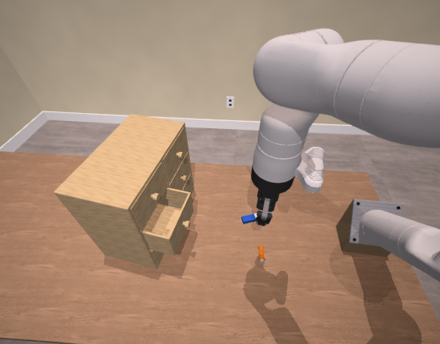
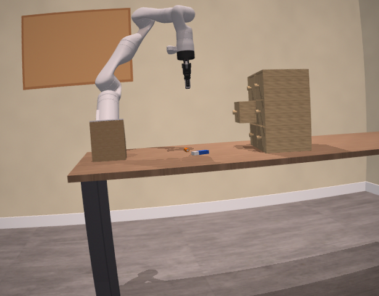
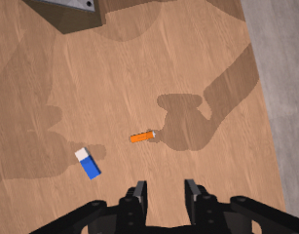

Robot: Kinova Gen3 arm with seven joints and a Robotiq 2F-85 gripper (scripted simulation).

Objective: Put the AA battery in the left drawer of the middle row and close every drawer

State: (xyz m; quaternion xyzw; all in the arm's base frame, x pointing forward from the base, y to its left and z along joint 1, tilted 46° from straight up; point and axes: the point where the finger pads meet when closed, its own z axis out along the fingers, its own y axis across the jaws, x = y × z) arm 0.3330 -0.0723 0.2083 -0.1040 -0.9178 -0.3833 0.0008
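The orange AA battery is 27 cm below my hand, 4 cm to the right of it and 3 cm behind it. Round my hand: eraser (27 cm below, 16 cm to the right, 1 cm behind).
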